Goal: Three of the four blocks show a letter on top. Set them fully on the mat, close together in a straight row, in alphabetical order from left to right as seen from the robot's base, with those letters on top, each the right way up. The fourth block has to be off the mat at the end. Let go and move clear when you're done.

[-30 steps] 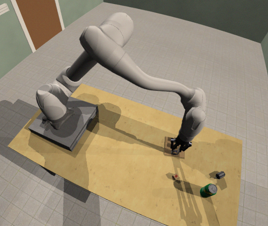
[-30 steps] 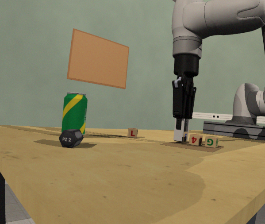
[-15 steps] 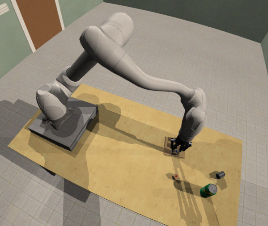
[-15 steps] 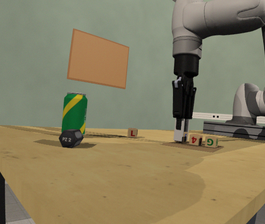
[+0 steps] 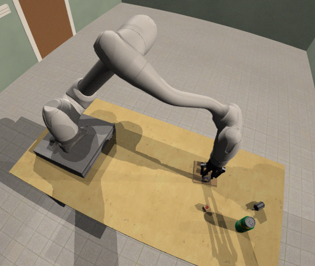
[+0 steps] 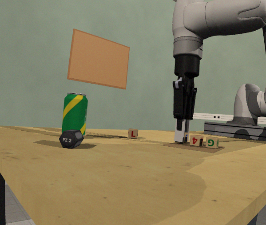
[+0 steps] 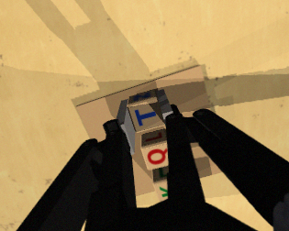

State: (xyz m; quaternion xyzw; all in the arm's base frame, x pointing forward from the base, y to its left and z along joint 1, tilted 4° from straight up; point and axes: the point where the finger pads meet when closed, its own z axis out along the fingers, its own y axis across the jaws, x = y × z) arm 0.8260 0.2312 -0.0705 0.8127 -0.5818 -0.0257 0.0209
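My gripper is now 2 cm above the T block. Also, from my hand: yellow can 28 cm ahead, 14 cm to the right, 2 cm above; then brown mat 1 cm behind, 5 cm to the left, 4 cm below.
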